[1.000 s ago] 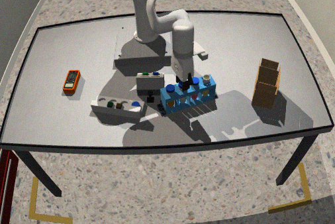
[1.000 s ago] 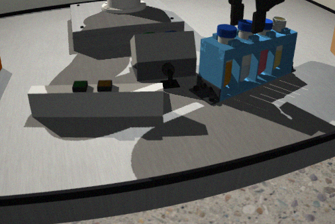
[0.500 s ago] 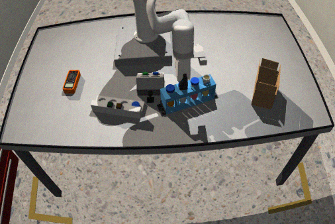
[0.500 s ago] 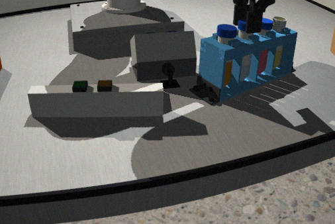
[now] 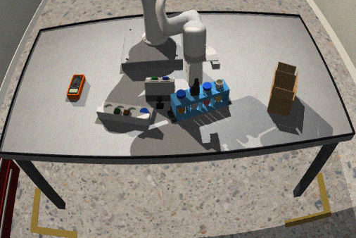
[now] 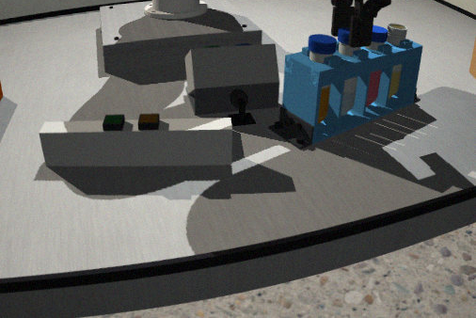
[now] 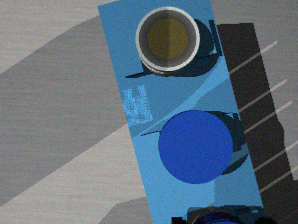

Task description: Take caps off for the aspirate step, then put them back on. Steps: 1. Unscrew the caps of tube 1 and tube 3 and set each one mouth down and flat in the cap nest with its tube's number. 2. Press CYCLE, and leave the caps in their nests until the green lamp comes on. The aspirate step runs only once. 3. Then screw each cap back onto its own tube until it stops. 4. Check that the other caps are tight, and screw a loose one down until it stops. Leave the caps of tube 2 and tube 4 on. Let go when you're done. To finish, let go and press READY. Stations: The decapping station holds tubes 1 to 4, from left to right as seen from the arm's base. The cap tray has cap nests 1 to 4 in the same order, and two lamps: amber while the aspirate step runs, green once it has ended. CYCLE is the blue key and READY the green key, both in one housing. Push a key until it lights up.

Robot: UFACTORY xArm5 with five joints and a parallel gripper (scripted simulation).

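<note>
Now: the blue cap 20 mm behind my hand, 50 mm to the left of it and 20 mm below it. Round my hand: blue key 120 mm behind, 110 mm to the right, 60 mm below; green key 120 mm behind, 150 mm to the right, 60 mm below; grey key housing 100 mm behind, 130 mm to the right, 80 mm below.
</note>
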